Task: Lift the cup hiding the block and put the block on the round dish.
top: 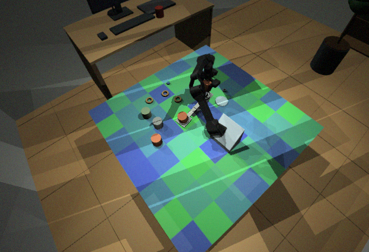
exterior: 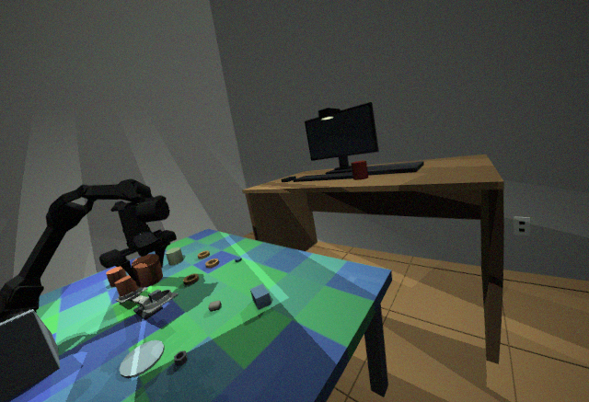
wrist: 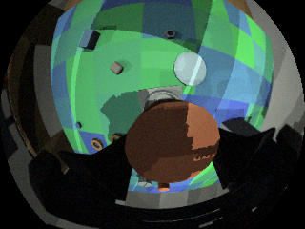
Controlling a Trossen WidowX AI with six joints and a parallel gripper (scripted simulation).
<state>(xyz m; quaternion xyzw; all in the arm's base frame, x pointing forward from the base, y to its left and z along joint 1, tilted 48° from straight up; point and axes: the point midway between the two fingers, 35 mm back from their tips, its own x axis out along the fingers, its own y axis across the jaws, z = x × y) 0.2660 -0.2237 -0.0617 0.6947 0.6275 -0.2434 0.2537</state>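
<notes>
Now: gripper tip 170 mm above the round dish, 100 mm past it and 80 mm to the left of it. Also, from my gripper tip: dark pebble: 160 mm below, 110 mm to the right, 110 mm ahead; then nut: 180 mm to the right, 160 mm below, 50 mm behind.
</notes>
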